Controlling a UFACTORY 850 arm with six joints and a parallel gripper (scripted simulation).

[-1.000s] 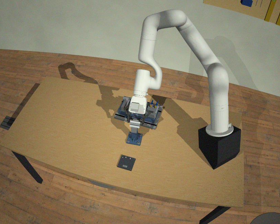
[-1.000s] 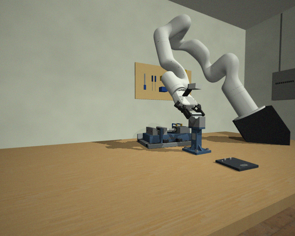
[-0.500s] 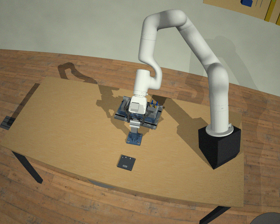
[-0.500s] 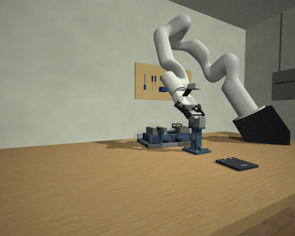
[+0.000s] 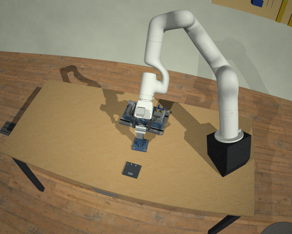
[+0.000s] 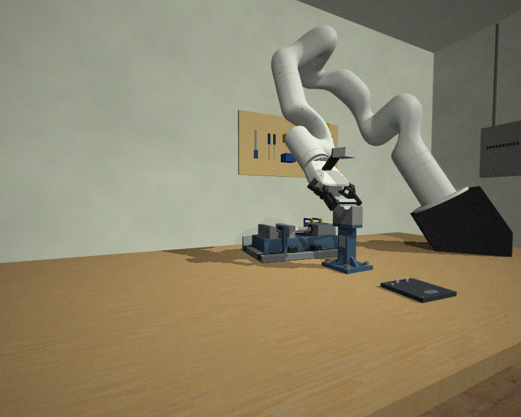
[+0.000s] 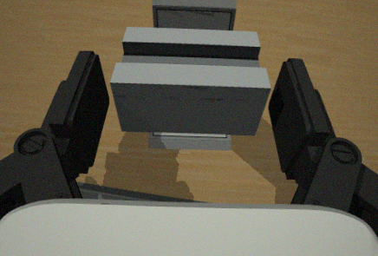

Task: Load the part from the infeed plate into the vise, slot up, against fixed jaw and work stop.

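The grey block lies 10 mm to the left of my hand and 10 mm below it. Also, from my hand: white cylinder rod 200 mm to the right, 90 mm below, 20 mm ahead; then air cylinder 200 mm to the right, 90 mm below, 50 mm behind; then black work stop rod 150 mm to the right, 110 mm ahead, 80 mm below.
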